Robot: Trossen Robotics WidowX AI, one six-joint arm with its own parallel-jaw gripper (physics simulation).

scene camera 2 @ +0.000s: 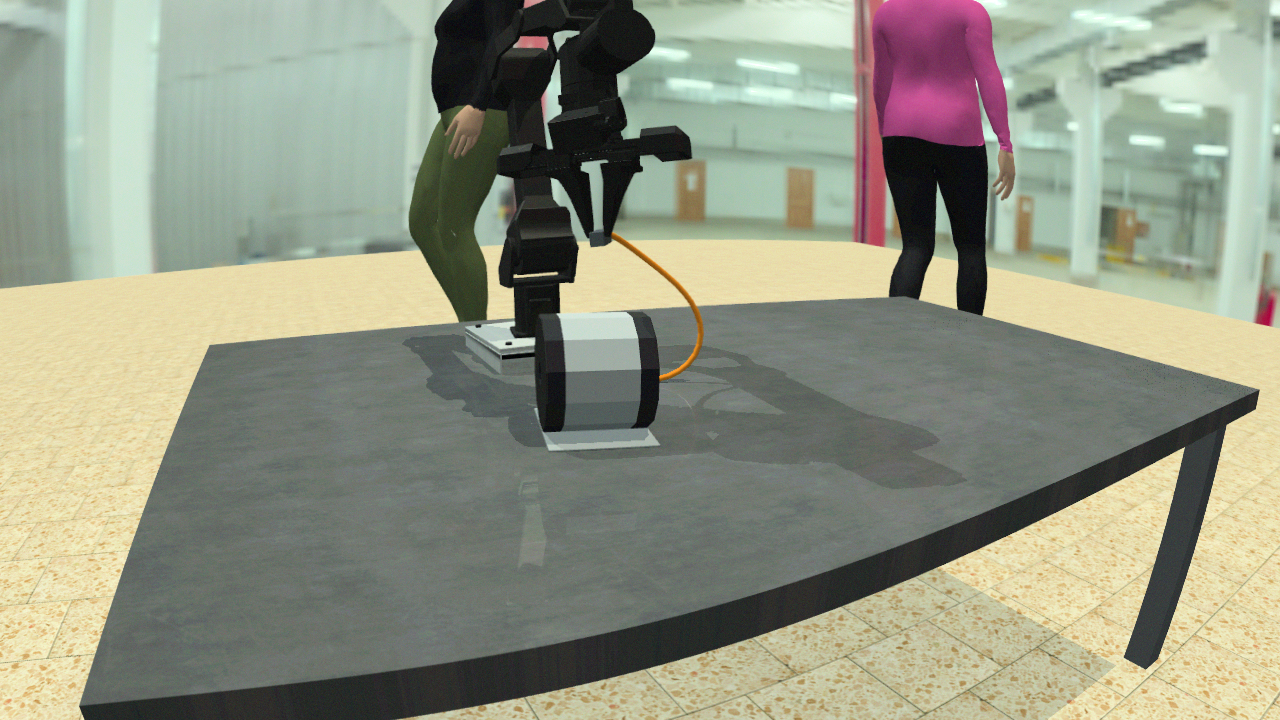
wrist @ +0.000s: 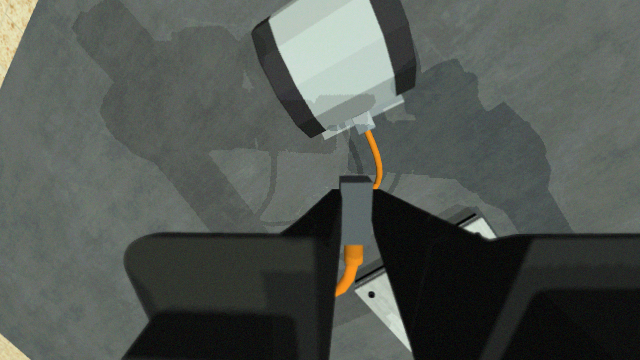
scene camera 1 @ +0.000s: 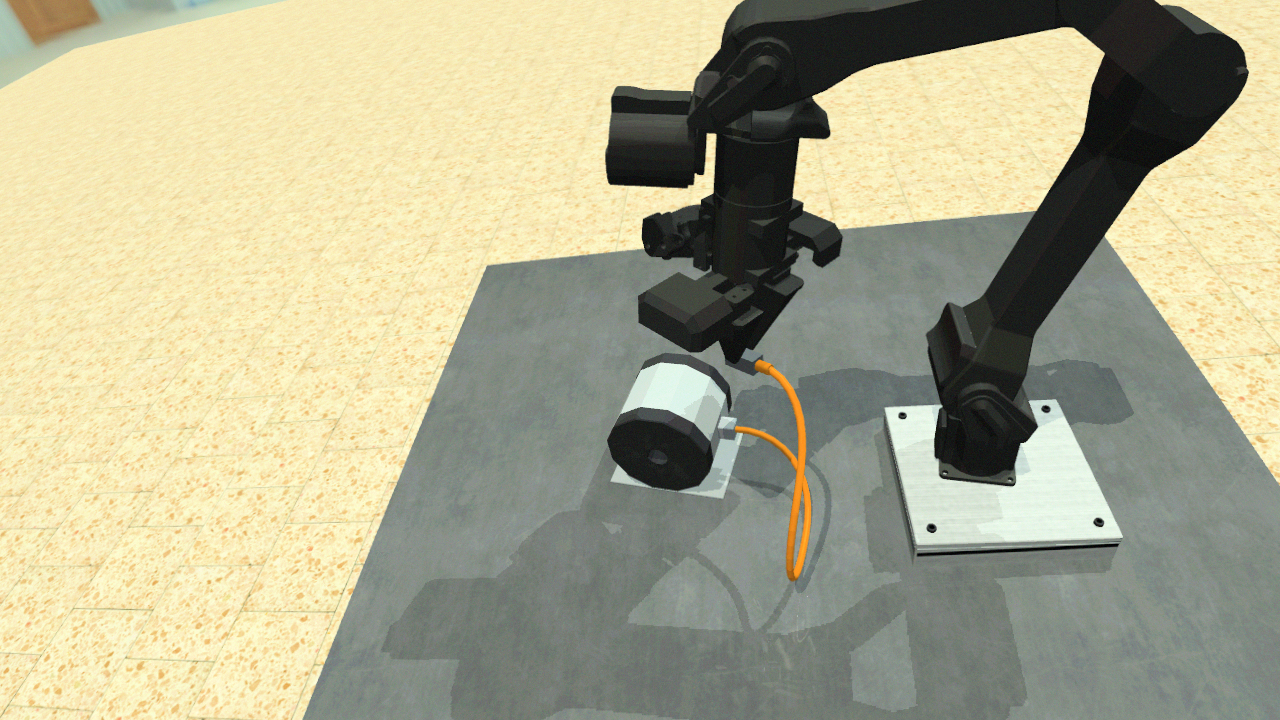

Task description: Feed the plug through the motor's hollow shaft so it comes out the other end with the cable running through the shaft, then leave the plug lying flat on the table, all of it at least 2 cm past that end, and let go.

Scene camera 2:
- my gripper
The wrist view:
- my gripper
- grey plug
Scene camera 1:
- my gripper
